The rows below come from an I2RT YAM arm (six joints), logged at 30 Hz.
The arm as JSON. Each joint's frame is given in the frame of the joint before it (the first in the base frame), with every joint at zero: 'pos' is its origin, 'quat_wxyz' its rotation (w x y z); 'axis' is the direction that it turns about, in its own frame. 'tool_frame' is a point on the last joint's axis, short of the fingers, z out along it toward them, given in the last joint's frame.
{
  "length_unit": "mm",
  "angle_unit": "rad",
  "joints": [
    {
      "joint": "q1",
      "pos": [
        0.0,
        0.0,
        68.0
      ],
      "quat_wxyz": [
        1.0,
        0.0,
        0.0,
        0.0
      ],
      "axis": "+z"
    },
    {
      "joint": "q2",
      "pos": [
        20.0,
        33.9,
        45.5
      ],
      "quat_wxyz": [
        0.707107,
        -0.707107,
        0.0,
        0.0
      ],
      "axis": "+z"
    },
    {
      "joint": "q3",
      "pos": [
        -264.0,
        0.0,
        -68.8
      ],
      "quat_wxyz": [
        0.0,
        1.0,
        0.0,
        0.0
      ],
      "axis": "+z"
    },
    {
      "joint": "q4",
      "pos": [
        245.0,
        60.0,
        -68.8
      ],
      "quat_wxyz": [
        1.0,
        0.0,
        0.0,
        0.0
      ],
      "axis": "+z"
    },
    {
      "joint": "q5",
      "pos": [
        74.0,
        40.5,
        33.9
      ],
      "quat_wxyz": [
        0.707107,
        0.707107,
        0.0,
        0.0
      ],
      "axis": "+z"
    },
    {
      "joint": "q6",
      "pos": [
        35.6,
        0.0,
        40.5
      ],
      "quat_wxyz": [
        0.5,
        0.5,
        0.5,
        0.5
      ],
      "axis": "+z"
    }
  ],
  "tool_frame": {
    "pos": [
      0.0,
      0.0,
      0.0
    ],
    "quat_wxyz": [
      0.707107,
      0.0,
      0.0,
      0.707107
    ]
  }
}
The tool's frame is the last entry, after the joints.
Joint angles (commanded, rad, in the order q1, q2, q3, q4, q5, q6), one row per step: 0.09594 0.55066 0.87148 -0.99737 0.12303 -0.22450; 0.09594 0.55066 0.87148 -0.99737 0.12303 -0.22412; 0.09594 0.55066 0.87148 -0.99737 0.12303 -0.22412; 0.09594 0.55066 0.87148 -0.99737 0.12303 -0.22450; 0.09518 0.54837 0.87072 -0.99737 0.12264 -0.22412; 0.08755 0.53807 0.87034 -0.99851 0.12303 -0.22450; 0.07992 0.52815 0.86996 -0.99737 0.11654 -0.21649; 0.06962 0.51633 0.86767 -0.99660 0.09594 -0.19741; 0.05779 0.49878 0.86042 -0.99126 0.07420 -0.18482; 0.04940 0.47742 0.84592 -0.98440 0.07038 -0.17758; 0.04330 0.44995 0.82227 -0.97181 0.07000 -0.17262; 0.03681 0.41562 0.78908 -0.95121 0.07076 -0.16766; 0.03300 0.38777 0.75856 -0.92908 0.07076 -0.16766; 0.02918 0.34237 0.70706 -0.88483 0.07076 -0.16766; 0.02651 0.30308 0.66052 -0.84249 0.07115 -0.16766; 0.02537 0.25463 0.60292 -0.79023 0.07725 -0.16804; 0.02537 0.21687 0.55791 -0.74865 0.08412 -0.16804; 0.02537 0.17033 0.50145 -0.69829 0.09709 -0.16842; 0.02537 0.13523 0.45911 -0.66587 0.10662 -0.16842; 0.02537 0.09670 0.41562 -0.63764 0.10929 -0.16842
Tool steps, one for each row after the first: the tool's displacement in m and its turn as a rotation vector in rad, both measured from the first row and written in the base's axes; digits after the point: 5 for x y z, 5 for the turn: 0.00000 0.00000 0.00000 0.00030 -0.00002 -0.00024; 0.00000 0.00000 0.00000 0.00030 -0.00002 -0.00024; 0.00000 0.00000 0.00000 0.00000 0.00000 0.00000; -0.00041 -0.00010 -0.00006 0.00069 -0.00152 -0.00069; -0.00253 -0.00101 0.00048 0.00094 -0.01027 -0.00839; -0.00442 -0.00163 0.00114 0.01215 -0.02096 -0.01583; -0.00658 -0.00198 0.00129 0.04059 -0.03100 -0.02146; -0.00923 -0.00239 0.00073 0.06476 -0.04599 -0.02335; -0.01197 -0.00310 -0.00162 0.07355 -0.05998 -0.03260; -0.01473 -0.00371 -0.00584 0.07862 -0.07675 -0.04076; -0.01736 -0.00434 -0.01185 0.08327 -0.09896 -0.04993; -0.01870 -0.00468 -0.01737 0.08426 -0.11853 -0.05297; -0.01996 -0.00500 -0.02624 0.08625 -0.15677 -0.05526; -0.02037 -0.00523 -0.03422 0.08780 -0.19193 -0.05684; -0.02050 -0.00553 -0.04420 0.08652 -0.23538 -0.06119; -0.02028 -0.00577 -0.05199 0.08493 -0.27007 -0.06574; -0.01963 -0.00621 -0.06203 0.08053 -0.31121 -0.07529; -0.01913 -0.00654 -0.07013 0.07750 -0.33691 -0.08277; -0.01882 -0.00662 -0.07888 0.07781 -0.36028 -0.08437
